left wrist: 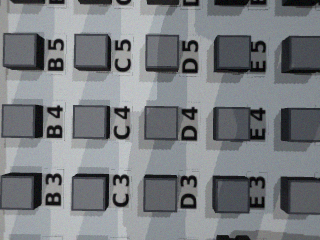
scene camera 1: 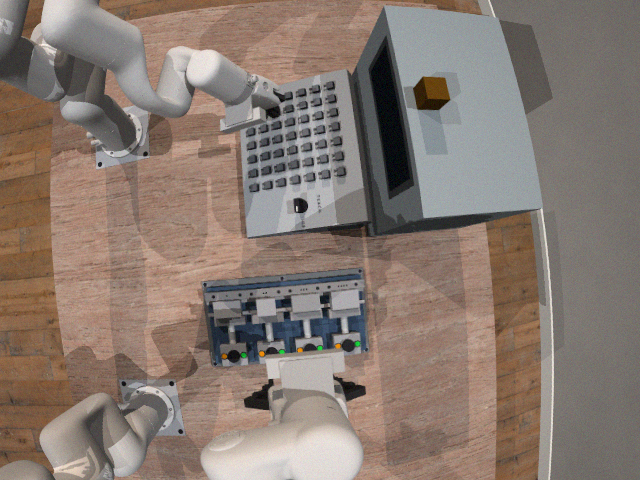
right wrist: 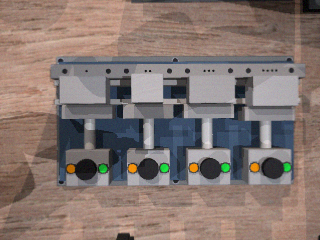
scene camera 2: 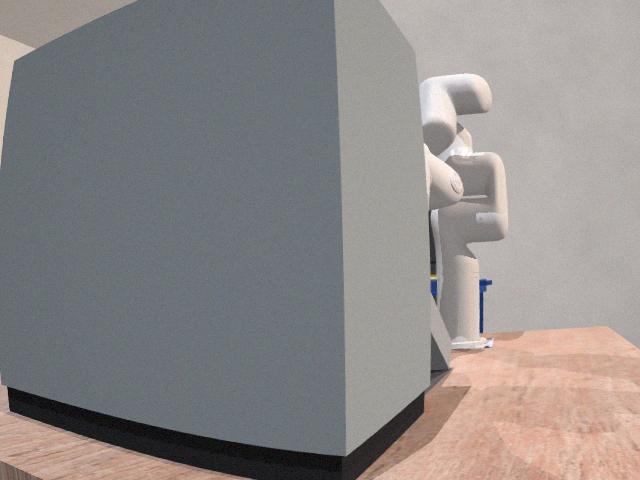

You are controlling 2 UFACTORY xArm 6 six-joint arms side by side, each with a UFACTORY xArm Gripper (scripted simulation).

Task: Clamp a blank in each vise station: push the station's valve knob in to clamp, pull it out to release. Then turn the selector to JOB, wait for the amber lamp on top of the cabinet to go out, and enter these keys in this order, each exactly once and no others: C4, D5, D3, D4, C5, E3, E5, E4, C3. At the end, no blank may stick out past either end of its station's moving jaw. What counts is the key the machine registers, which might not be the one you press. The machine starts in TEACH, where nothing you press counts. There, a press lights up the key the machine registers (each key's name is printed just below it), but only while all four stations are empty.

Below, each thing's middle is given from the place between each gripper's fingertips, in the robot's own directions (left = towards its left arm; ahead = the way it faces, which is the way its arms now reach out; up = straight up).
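Scene:
Key E5 [left wrist: 232,53], from my right hand: 30 mm ahead, 440 mm to the left, 280 mm below. Key D5 [left wrist: 161,51], from my right hand: 60 mm ahead, 440 mm to the left, 270 mm below. Key panel [scene camera 1: 341,202], same right hand: 80 mm ahead, 420 mm to the left, 310 mm below. My right gripper [scene camera 1: 300,383]: a bit short of the key C5 [left wrist: 92,52], well to the right of it, well above it.
Key C3 [left wrist: 90,192], from my left hand [scene camera 1: 276,111]: 70 mm ahead, 40 mm to the right, 10 mm above. Key E4 [left wrist: 229,123], from my left hand: 10 mm ahead, 70 mm to the right, 20 mm below. Key D3 [left wrist: 160,191]: 40 mm ahead of my left hand, 30 mm to the right of it. Key E3 [left wrist: 230,194]: 10 mm ahead of my left hand, 30 mm to the right of it, 20 mm below it.

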